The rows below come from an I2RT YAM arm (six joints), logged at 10 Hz.
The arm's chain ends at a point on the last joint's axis. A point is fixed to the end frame.
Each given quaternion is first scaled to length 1.
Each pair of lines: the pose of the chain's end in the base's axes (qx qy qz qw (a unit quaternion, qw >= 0); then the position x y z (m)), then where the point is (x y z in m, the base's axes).
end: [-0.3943, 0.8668, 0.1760, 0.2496, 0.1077, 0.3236, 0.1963]
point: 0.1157 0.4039 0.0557
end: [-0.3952, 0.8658, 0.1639, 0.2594, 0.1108, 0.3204, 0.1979]
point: 0.1232 0.3988 0.0565
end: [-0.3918, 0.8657, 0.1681, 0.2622, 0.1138, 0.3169, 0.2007]
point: 0.1266 0.3968 0.0602
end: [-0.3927, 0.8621, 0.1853, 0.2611, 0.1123, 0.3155, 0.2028]
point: 0.1221 0.3997 0.0646
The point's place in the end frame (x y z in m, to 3 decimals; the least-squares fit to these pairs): 0.028 0.029 0.157
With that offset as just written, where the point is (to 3 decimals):
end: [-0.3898, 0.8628, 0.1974, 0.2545, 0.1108, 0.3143, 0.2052]
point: 0.117 0.401 0.068
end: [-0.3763, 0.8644, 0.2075, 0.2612, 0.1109, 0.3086, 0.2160]
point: 0.119 0.399 0.082
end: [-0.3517, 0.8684, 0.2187, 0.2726, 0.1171, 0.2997, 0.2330]
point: 0.129 0.395 0.102
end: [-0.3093, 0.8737, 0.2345, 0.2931, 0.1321, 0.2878, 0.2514]
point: 0.152 0.390 0.127
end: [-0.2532, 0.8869, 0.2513, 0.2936, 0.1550, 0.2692, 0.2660]
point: 0.180 0.376 0.146
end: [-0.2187, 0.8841, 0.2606, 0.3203, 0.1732, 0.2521, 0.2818]
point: 0.209 0.363 0.169
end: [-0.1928, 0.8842, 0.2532, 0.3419, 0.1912, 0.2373, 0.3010]
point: 0.237 0.347 0.190
